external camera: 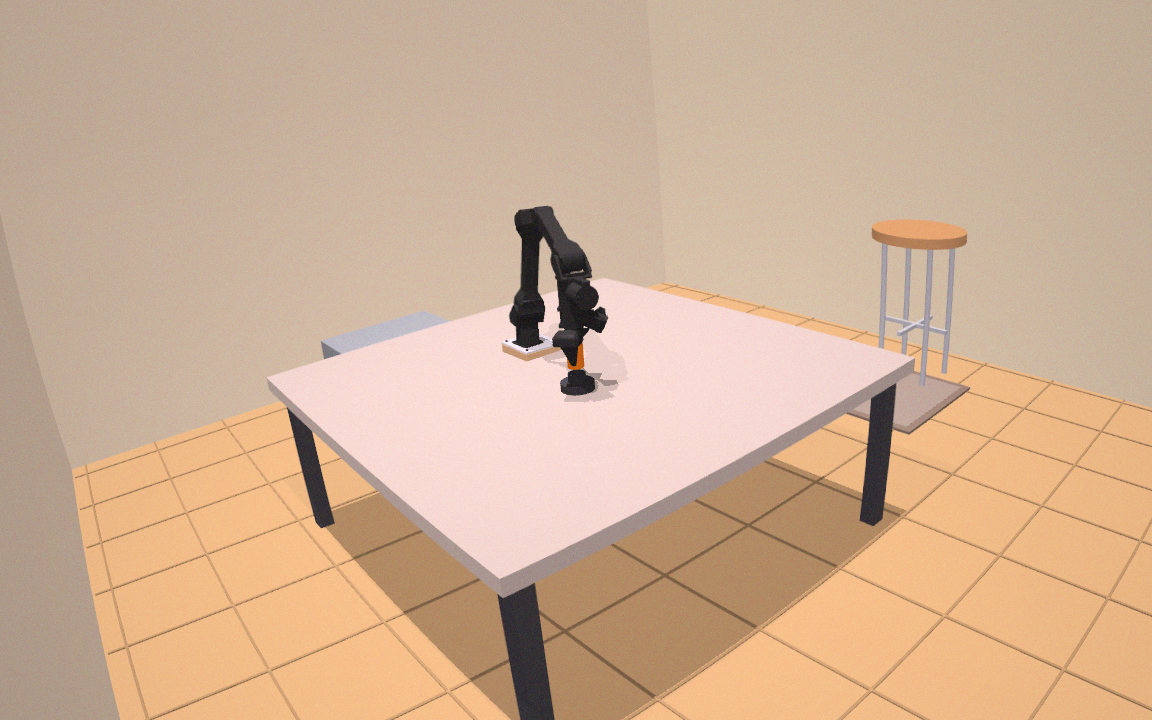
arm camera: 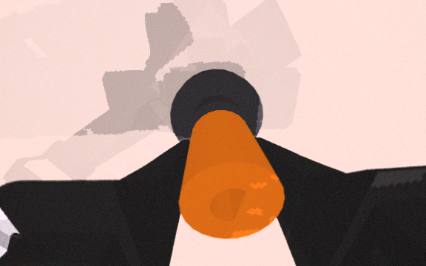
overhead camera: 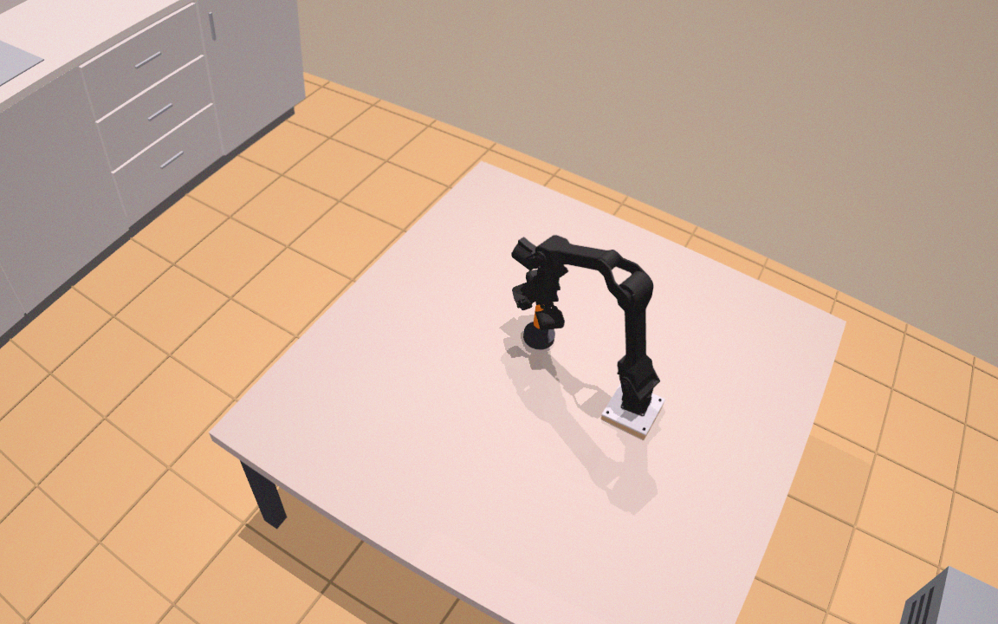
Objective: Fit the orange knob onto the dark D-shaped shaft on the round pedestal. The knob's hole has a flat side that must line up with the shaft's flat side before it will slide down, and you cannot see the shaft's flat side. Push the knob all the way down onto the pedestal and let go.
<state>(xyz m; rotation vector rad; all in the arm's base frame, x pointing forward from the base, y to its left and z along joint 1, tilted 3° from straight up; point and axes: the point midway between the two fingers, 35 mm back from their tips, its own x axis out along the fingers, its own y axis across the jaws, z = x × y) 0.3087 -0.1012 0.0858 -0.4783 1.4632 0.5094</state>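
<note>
Right now the pedestal is 40 mm below my gripper tip. From my gripper tip the other things lie so: orange knob (20 mm above).
</note>
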